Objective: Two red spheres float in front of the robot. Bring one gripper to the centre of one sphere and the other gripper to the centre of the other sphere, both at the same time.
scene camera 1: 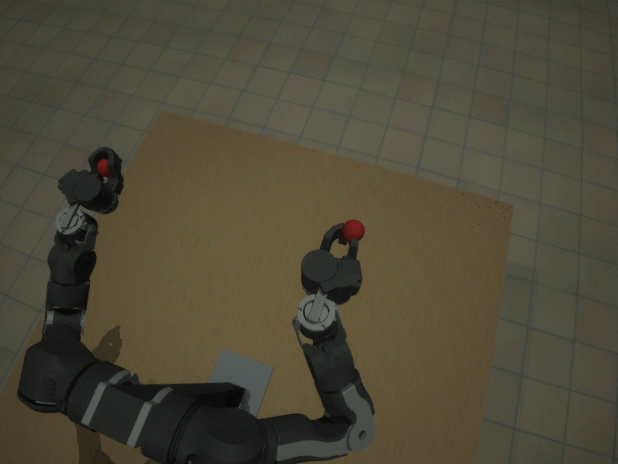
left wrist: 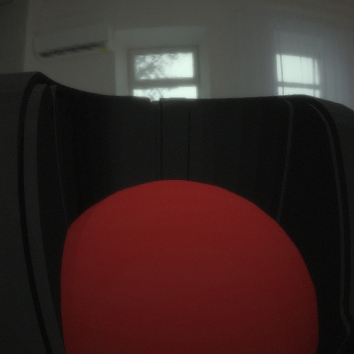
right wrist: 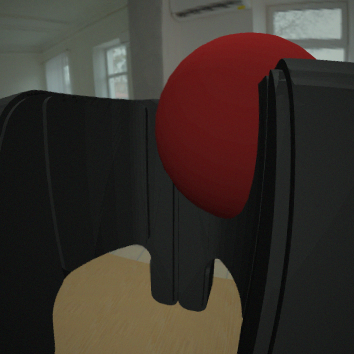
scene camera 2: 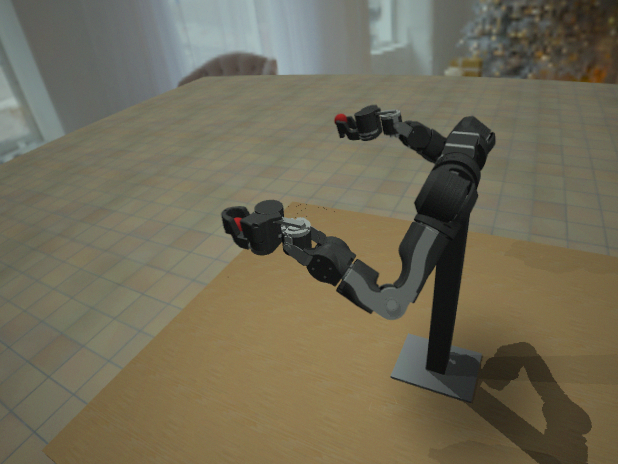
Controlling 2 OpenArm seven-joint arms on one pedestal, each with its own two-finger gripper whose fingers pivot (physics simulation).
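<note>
The left red sphere [scene camera 1: 104,167] [scene camera 2: 237,224] [left wrist: 187,275] sits inside the loop of my left gripper's curved fingers, low in the left wrist view. My left gripper [scene camera 1: 105,152] [scene camera 2: 228,219] [left wrist: 170,140] is shut, its tips meeting beyond the sphere, not pinching it. The right red sphere [scene camera 1: 353,230] [scene camera 2: 341,118] [right wrist: 215,120] is off-centre at my right gripper [scene camera 1: 343,239] [scene camera 2: 341,131] [right wrist: 177,280]. That gripper is shut with nothing between its tips. The sphere overlaps the upper part of its right-hand finger, which hides the sphere's right side in the right wrist view. Part rises above the fingers.
A wooden board [scene camera 1: 225,200] [scene camera 2: 240,350] lies on a tiled surface [scene camera 1: 300,60] [scene camera 2: 100,200] far below the grippers. The robot's dark pedestal [scene camera 2: 445,310] stands on a grey base plate [scene camera 1: 250,367] [scene camera 2: 412,362]. The two forearms are well apart.
</note>
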